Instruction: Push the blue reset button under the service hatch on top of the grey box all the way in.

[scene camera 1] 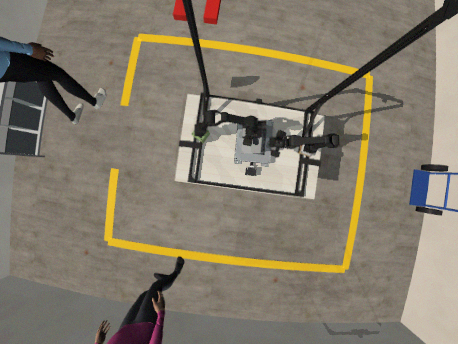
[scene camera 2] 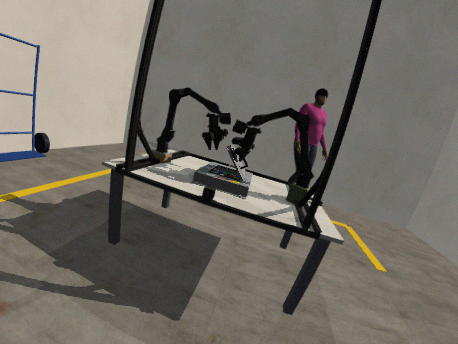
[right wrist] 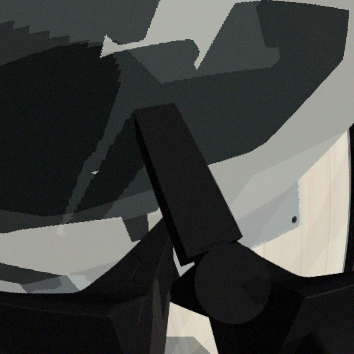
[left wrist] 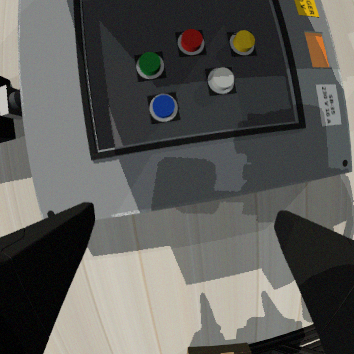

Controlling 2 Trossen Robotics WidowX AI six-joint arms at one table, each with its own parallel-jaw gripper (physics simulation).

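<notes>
The grey box (scene camera 1: 240, 152) (scene camera 2: 220, 186) (left wrist: 55, 105) lies on the table. Its service hatch (scene camera 2: 236, 161) (right wrist: 305, 107) stands raised and tilted. The blue button (left wrist: 163, 106) sits in a pale ring in the uncovered dark recess, at the corner nearer the left fingers in the left wrist view; its depth is hard to tell. My left gripper (scene camera 2: 213, 148) (left wrist: 187, 216) is open and empty, above the box's side, with the blue button beyond its fingertips. My right gripper (right wrist: 180, 224) is shut on the hatch's black handle (right wrist: 185, 180); its fingertips are partly hidden behind the handle.
Green (left wrist: 150, 64), red (left wrist: 191, 40), yellow (left wrist: 244, 41) and white (left wrist: 221, 80) buttons share the recess with the blue one. A black block (scene camera 1: 251, 171) sits beside the box. Black frame bars (scene camera 1: 245, 188) run along the table edges.
</notes>
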